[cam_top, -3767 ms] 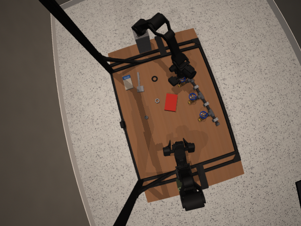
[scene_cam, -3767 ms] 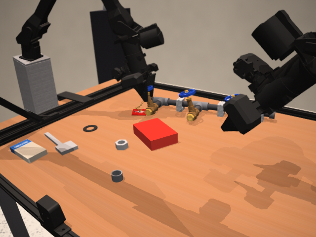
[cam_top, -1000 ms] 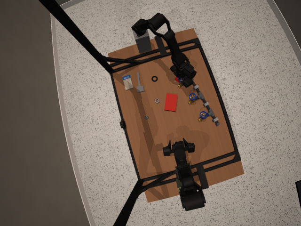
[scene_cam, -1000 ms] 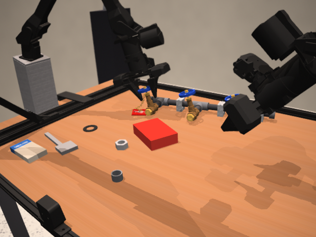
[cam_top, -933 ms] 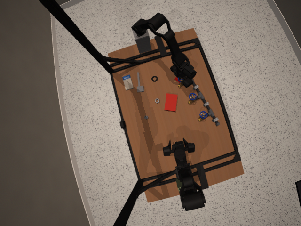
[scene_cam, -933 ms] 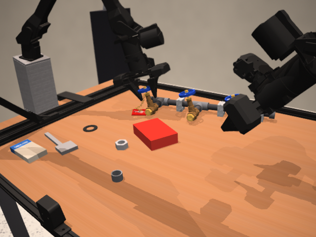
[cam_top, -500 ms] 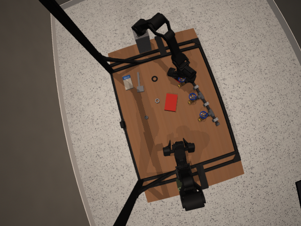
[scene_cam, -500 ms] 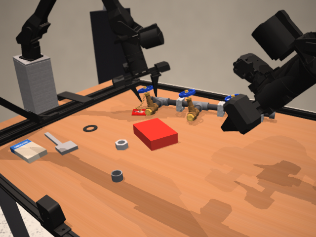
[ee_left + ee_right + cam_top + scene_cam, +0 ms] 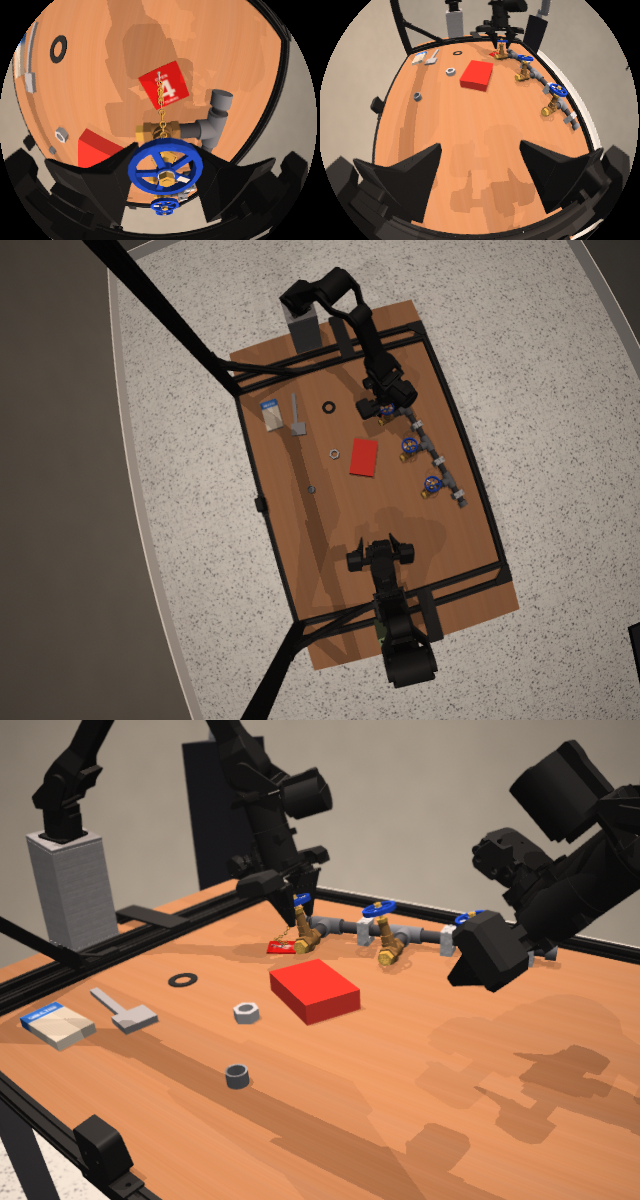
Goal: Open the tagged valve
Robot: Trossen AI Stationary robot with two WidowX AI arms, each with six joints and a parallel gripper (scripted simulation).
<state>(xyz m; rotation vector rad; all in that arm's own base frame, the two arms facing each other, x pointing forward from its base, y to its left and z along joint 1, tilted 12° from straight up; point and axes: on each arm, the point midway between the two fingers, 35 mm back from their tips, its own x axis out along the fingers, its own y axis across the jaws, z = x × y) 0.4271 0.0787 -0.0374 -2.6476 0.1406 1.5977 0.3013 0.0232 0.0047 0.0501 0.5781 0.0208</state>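
Right now my left hand is 9 cm above the red tag, 4 cm to the right of it and 1 cm past it. The rest, counted from my left hand: box 38 cm behind, 12 cm to the left, 8 cm below; red block 12 cm to the right, 11 cm behind, 8 cm below; grey t-shaped piece 30 cm behind, 9 cm below, 8 cm to the left.
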